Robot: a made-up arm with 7 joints.
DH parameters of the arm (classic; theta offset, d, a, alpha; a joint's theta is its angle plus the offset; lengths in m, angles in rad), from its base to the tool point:
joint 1: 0 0.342 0 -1.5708
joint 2: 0 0 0 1.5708
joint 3: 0 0.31 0.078 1.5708
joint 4: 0 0 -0.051 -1.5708
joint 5: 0 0.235 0 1.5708
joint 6: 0 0 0.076 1.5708
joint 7: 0 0 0 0
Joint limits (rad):
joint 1: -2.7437..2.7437
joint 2: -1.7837..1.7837
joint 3: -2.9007..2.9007
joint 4: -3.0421..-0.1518
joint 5: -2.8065..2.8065
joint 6: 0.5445..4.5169
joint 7: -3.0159..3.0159
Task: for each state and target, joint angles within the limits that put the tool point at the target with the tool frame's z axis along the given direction. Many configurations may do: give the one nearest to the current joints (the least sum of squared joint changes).
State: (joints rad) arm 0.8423 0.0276 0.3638 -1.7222 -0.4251 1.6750 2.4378
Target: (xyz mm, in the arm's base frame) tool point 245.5 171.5 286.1 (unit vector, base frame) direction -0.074 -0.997 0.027
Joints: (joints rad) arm 0.5858 0.4584 0.0538 -2.5247 -0.8739 1.4227 2.4378
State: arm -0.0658 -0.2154 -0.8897 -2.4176 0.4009 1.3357 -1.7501
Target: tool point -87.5 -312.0 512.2 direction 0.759 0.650 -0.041
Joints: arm -0.2715 -0.5818 -1.3415 -2.2482 0.7187 1.2262 -1.7501
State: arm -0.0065 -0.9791 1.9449 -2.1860 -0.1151 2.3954 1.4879
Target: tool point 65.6 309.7 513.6 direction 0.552 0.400 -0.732
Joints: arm -0.4284 -0.4159 1.5519 -2.5711 0.0053 3.2060 1.4879
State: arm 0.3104 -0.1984 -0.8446 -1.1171 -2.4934 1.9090 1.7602
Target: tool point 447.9 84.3 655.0 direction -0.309 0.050 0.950
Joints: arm 1.0479 0.3952 -1.1248 -1.5349 -2.8065 1.1200 1.7602
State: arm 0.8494 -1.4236 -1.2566 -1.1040 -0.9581 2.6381 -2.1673
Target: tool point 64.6 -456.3 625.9 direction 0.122 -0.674 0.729
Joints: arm 1.4301 -1.1993 -1.1279 -0.8649 -0.6410 3.6828 -2.1673
